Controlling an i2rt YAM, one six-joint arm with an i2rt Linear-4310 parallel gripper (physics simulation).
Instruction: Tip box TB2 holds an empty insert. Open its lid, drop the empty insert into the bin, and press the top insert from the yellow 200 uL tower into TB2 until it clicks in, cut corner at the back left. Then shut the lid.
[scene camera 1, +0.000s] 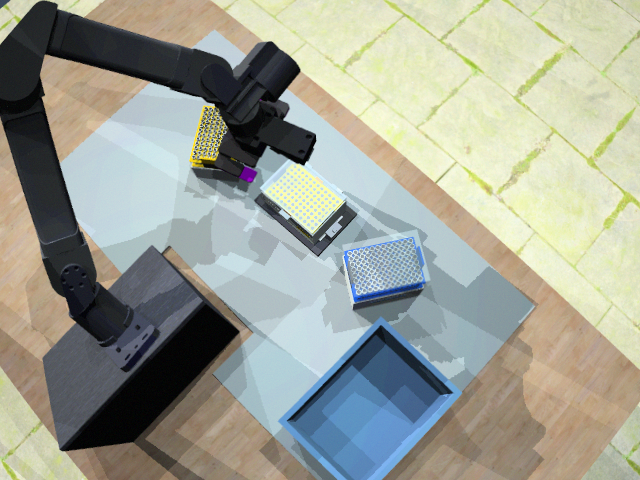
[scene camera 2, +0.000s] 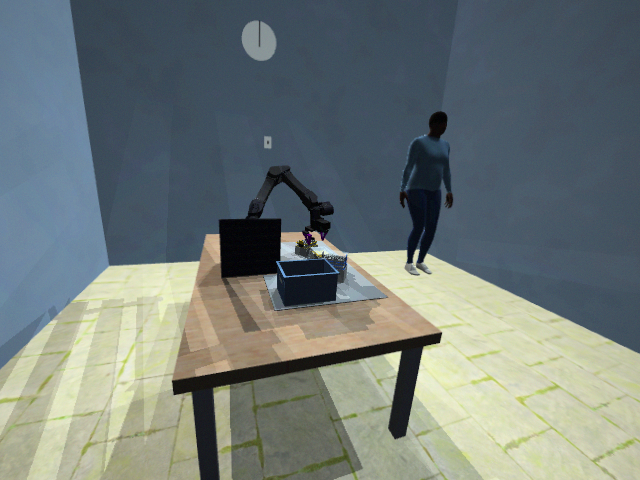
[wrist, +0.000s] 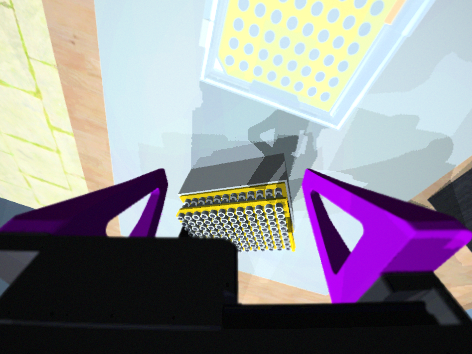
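The tip box TB2 (scene camera 1: 303, 197) (wrist: 280, 55) is near the mat's middle, with a clear lid shut over a yellow insert with open holes and no tips. A cut corner shows at the insert's lower left in the wrist view. The yellow tower (scene camera 1: 207, 135) (scene camera 2: 303, 250) (wrist: 237, 220) is a grey base with yellow inserts stacked on it, full of tips. My gripper (scene camera 1: 275, 149) (scene camera 2: 316, 238) (wrist: 235, 176) is open and empty, above the yellow tower and a little toward TB2; the arm hides part of the tower in scene camera 1. The blue bin (scene camera 1: 369, 405) (scene camera 2: 306, 284) stands at the mat's near end, empty.
A blue tower (scene camera 1: 385, 269) (scene camera 2: 341, 269) with tips stands between TB2 and the bin. TB2 sits on a dark holder (scene camera 1: 317, 249). The arm's black pedestal (scene camera 1: 124, 356) (scene camera 2: 250, 248) stands beside the grey mat (scene camera 1: 248, 289). A person (scene camera 2: 428, 175) stands beyond the table.
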